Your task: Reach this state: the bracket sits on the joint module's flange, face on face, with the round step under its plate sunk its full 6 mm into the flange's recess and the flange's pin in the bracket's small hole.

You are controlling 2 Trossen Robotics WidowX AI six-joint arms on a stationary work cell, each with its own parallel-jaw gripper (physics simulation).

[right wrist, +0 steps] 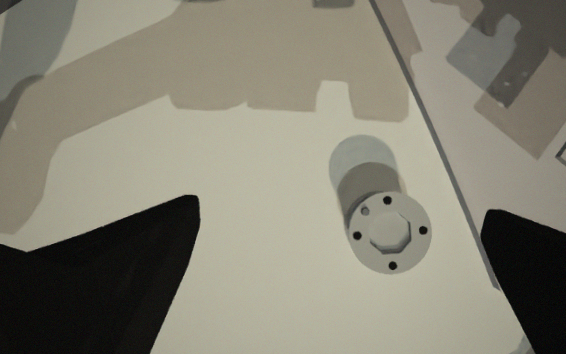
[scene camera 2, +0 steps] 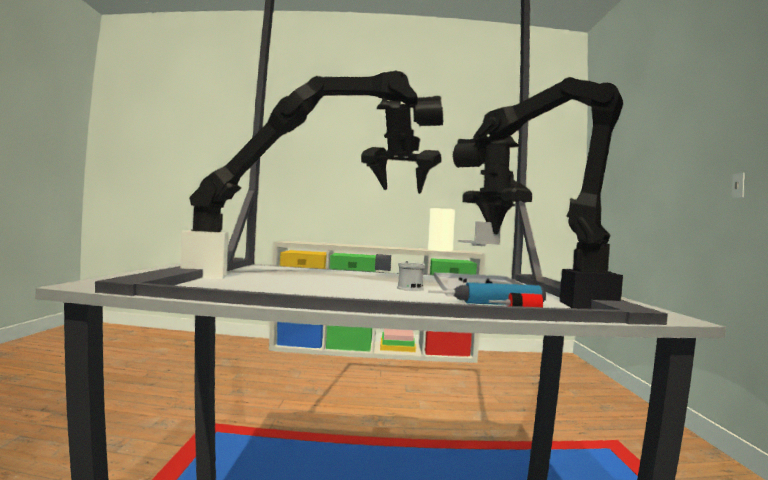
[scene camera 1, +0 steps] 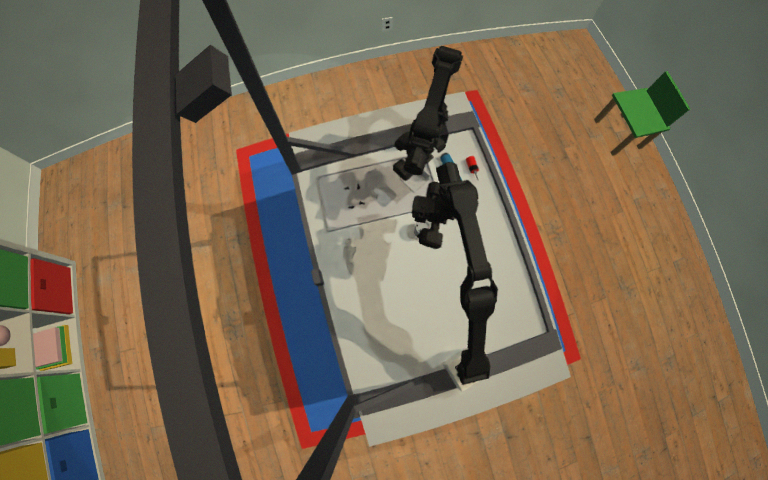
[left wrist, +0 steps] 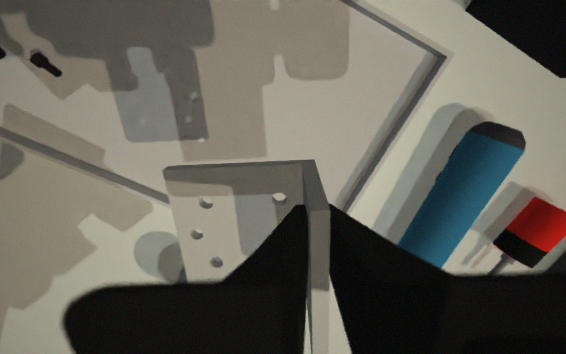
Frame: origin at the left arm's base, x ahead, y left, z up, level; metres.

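Where they show: left gripper, fingertip midpoint: [scene camera 2: 494,234] [left wrist: 312,214]; right gripper, fingertip midpoint: [right wrist: 342,217] [scene camera 2: 402,191] [scene camera 1: 420,222]; left arm's base at its link origin: [scene camera 2: 591,271]; right arm's base at its link origin: [scene camera 2: 206,231] [scene camera 1: 468,370].
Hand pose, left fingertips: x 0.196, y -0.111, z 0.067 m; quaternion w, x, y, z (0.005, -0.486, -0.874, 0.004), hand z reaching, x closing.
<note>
Each offset is from my left fingertips to the top centre of the thing. "spot": to the spot under its first point.
My left gripper [scene camera 2: 496,230] [left wrist: 312,214] is shut on the upright wall of the grey L-shaped bracket [scene camera 2: 485,232] [left wrist: 215,217]. The bracket hangs above the table, its plate with several holes roughly level and reaching left in both views; the plate's underside is hidden. The grey joint module {0.186 m ahead, 0.009 m right, 0.076 m down} [scene camera 2: 410,277] [right wrist: 370,259] stands upright on the table, apart from the bracket, flange up. Its central recess, dark screw holes and a small pin {0.199 m ahead, 0.031 m right, 0.076 m down} [right wrist: 365,211] show in the right wrist view. My right gripper [scene camera 2: 402,190] [right wrist: 342,217] is open and empty, high above the module.
A shallow tray {0.006 m ahead, 0.136 m right, 0.124 m down} [scene camera 1: 322,204] [left wrist: 392,132] [right wrist: 433,135] with small black parts {spot: 0.043 m ahead, 0.204 m right, 0.129 m down} [left wrist: 46,64] lies beside the module. A blue tool {spot: 0.060 m back, 0.134 m left, 0.100 m down} [scene camera 1: 446,159] [scene camera 2: 501,292] [left wrist: 450,195] and a red tool {0.013 m back, 0.237 m left, 0.106 m down} [scene camera 1: 471,163] [scene camera 2: 526,300] [left wrist: 542,220] lie near the left arm. The two arms are close together.
</note>
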